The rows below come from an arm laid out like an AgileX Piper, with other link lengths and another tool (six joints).
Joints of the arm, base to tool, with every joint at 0 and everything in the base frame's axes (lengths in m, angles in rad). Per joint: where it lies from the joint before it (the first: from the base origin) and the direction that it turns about. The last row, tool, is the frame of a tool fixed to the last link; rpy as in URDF.
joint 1: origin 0.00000 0.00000 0.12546 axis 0 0 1
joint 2: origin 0.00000 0.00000 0.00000 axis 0 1 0
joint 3: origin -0.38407 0.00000 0.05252 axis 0 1 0
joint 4: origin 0.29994 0.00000 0.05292 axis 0.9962 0 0.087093
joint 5: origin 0.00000 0.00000 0.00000 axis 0 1 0
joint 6: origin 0.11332 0.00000 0.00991 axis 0.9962 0 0.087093
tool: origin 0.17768 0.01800 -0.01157 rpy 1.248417 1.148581 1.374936
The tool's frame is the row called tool.
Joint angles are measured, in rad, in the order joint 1, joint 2, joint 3, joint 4, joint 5, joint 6. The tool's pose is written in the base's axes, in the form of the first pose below.
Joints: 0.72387, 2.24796, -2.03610, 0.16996, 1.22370, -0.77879
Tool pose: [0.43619 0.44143 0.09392 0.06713 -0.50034 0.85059 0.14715]
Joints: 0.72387, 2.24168, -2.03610, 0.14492, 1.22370, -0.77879
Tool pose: [0.44090 0.43621 0.09686 0.07229 -0.50363 0.85011 0.13579]
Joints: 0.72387, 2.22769, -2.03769, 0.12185, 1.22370, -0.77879
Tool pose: [0.44575 0.43183 0.10535 0.08180 -0.50673 0.84889 0.12619]
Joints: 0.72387, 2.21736, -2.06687, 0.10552, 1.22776, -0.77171
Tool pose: [0.45404 0.43334 0.12138 0.10028 -0.50627 0.84777 0.12214]
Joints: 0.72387, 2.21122, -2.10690, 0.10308, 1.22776, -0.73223
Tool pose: [0.46161 0.44080 0.13969 0.12219 -0.49002 0.85347 0.12860]
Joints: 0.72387, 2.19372, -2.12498, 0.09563, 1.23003, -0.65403
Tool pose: [0.46382 0.44332 0.15740 0.13745 -0.45699 0.86825 0.13568]
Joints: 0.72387, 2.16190, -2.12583, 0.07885, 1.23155, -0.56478
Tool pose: [0.46384 0.44087 0.17781 0.15245 -0.41904 0.88403 0.14017]
